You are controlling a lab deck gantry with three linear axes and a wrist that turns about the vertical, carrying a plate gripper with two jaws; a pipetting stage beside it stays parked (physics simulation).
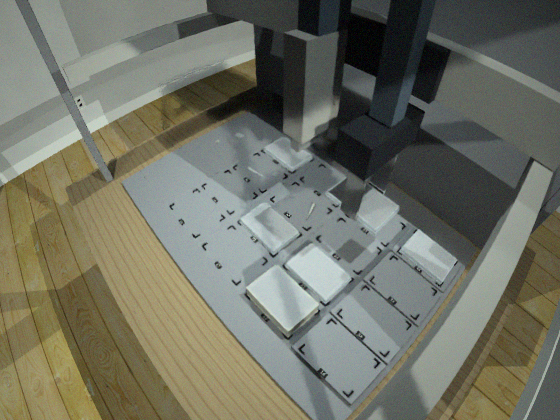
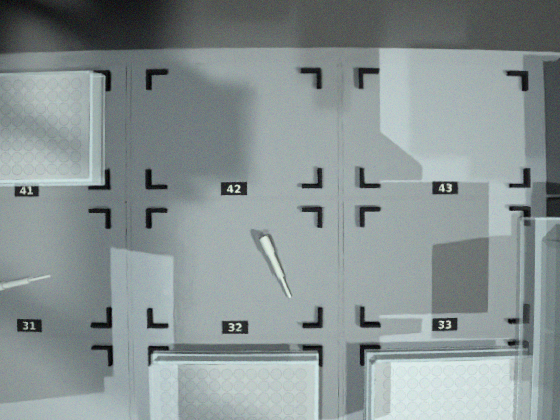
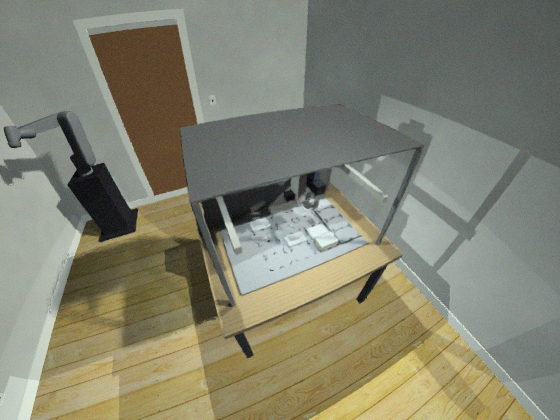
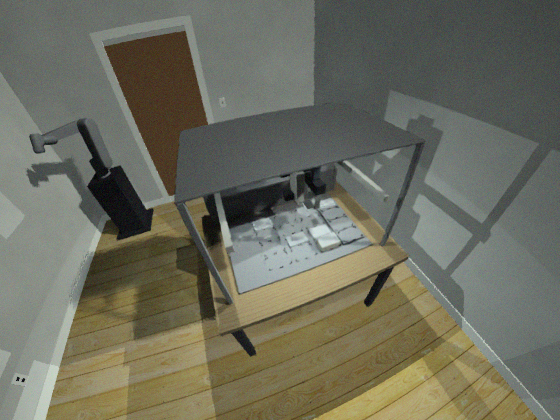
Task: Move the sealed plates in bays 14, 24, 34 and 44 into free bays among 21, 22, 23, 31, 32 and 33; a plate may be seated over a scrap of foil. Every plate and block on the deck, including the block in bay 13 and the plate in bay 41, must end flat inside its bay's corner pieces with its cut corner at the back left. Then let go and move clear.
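Places are measured from the robot's base along level axes (x ahead, y left, z up), in metres.
Where they show: gripper, fingertip midpoint: (image 1: 363, 201) (image 3: 311, 204) (image 4: 313, 204); robot's base at its link origin: (image 1: 171, 206) (image 3: 271, 270) (image 4: 270, 270).
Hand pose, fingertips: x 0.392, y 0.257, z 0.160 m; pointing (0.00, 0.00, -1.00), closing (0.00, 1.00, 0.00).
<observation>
Things, the pixels of their top centre, and the offset from my fingertips. "*": a spot on its surface instead.
- bay 22 at a spot on its surface: (image 2: 240, 392) (image 1: 276, 222) * dx -0.159, dy -0.089, dz -0.146 m
- bay 23 at a spot on its surface: (image 2: 445, 392) (image 1: 321, 264) * dx -0.006, dy -0.092, dz -0.146 m
- block at its top centre: (image 1: 282, 296) (image 4: 328, 239) (image 3: 326, 238) dx +0.000, dy -0.214, dz -0.118 m
- pipette tip at a spot on its surface: (image 2: 275, 265) (image 1: 310, 210) * dx -0.132, dy +0.003, dz -0.155 m
My gripper (image 1: 371, 197) is shut on a sealed plate (image 1: 378, 210) (image 2: 550, 325), held in the air right of bay 33's middle; the far jaw is partly hidden. Bay 34 holds no plate. A sealed plate (image 1: 428, 256) sits in bay 44. Bays 14 and 24 show bare deck. Sealed plates sit in bay 22 (image 1: 270, 227) (image 2: 240, 392) and bay 23 (image 1: 318, 270) (image 2: 445, 392). The plate (image 1: 287, 154) (image 2: 40, 127) is in bay 41. The block (image 1: 282, 300) (image 3: 325, 243) (image 4: 328, 242) is in bay 13. Cut corners are mostly hard to make out.
A pipette tip (image 1: 311, 210) (image 2: 275, 265) lies in bay 32, another tip (image 1: 256, 172) (image 2: 22, 282) in bay 31. The pipetting stage (image 1: 310, 90) stands beside the gripper, over the deck's back. A pale rail (image 1: 492, 280) runs along the right side. Posts stand at the table corners.
</observation>
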